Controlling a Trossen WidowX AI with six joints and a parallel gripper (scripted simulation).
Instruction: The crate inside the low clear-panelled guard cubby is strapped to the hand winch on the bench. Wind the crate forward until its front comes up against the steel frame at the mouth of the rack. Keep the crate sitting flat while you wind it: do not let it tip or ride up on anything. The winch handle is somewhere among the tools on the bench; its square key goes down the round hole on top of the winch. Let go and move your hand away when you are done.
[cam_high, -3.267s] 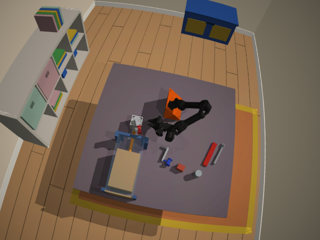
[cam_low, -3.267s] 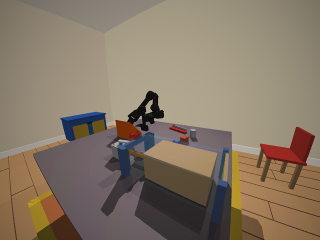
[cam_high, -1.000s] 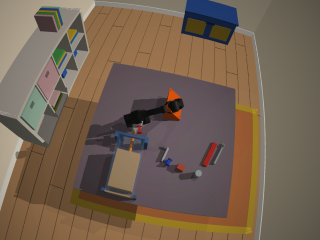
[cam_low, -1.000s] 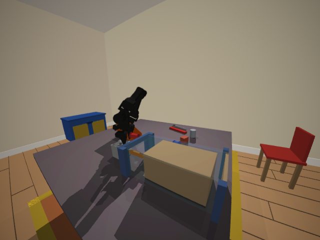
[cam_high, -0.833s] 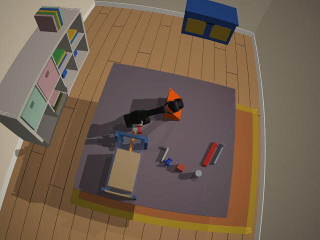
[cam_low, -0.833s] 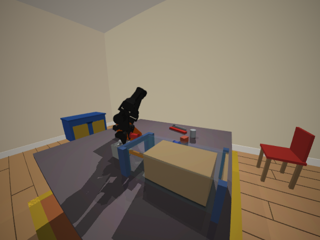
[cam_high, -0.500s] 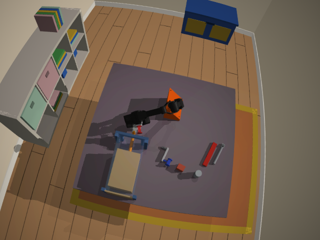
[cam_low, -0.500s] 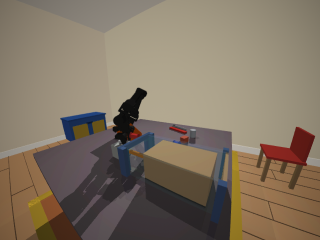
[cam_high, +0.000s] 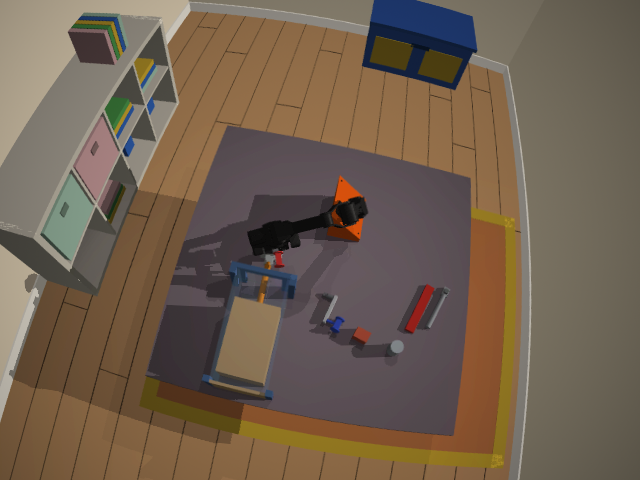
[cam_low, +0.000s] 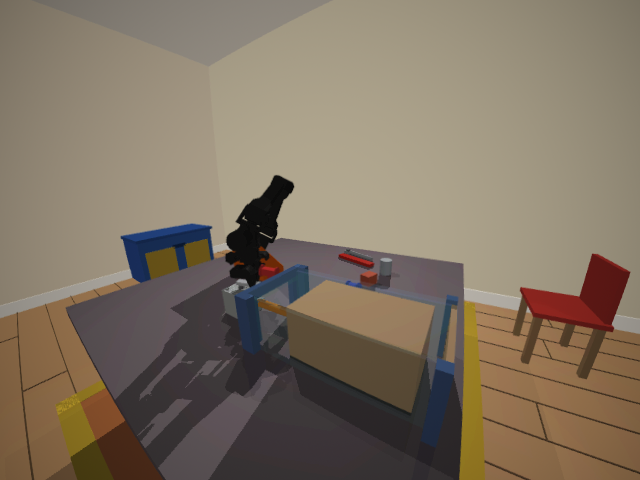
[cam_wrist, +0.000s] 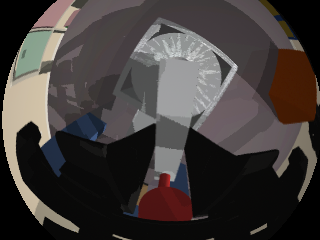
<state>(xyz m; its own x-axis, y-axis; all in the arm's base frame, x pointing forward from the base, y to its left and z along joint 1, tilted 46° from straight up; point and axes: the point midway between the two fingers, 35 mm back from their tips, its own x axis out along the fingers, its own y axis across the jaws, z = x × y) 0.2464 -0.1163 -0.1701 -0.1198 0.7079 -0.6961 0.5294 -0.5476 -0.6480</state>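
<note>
Right now my gripper tip is 10 mm short of the winch handle, 10 mm to the right of it and 20 mm below it. Also, from my gripper tip: blue frame (120 mm ahead, 10 mm to the right, 10 mm above); grey winch (60 mm behind, 40 mm to the right, 60 mm below); red grip (50 mm ahead, 30 mm to the left, 40 mm above).
</note>
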